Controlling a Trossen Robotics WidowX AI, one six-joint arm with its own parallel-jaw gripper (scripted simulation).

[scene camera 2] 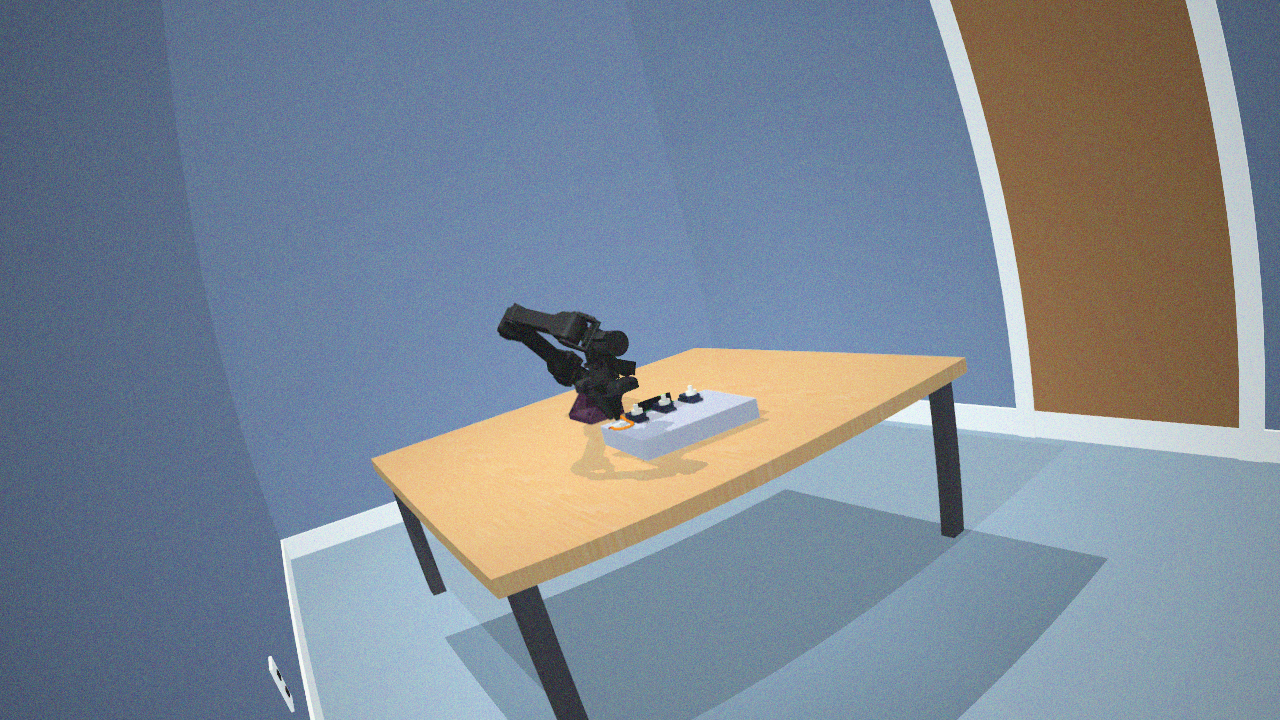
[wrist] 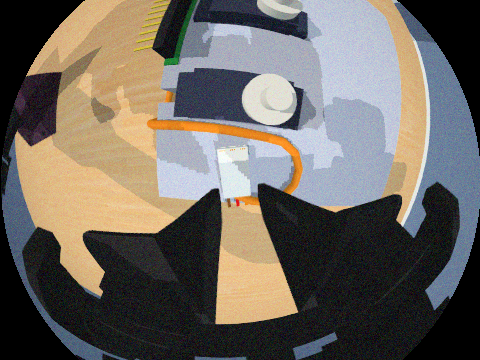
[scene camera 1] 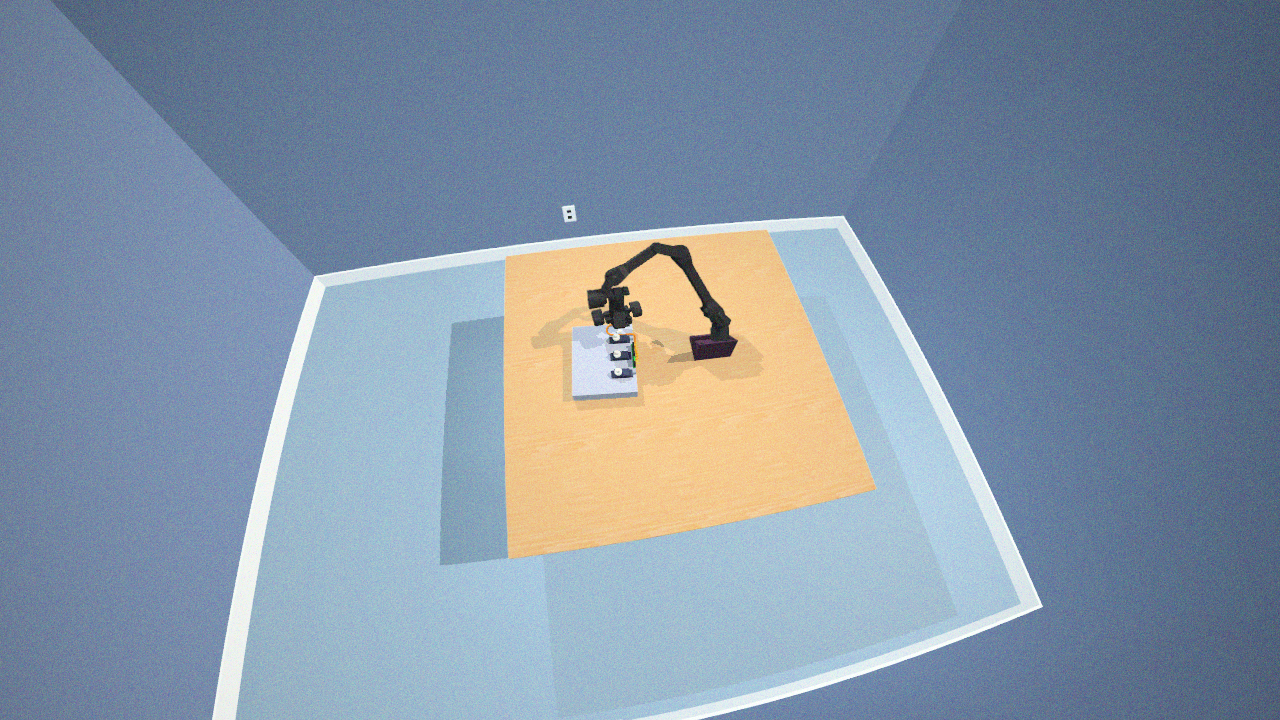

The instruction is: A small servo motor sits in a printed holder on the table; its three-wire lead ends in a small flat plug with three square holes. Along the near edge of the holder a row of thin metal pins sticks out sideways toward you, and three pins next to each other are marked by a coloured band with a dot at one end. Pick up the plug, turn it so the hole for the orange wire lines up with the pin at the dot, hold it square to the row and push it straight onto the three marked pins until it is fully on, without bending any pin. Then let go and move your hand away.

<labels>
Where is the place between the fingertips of the gripper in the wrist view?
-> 238,193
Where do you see a dark servo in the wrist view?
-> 217,94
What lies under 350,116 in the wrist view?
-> A grey printed holder.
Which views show the gripper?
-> Scene camera 2, the wrist view and scene camera 1: all of them.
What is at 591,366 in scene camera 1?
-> A grey printed holder.
</labels>
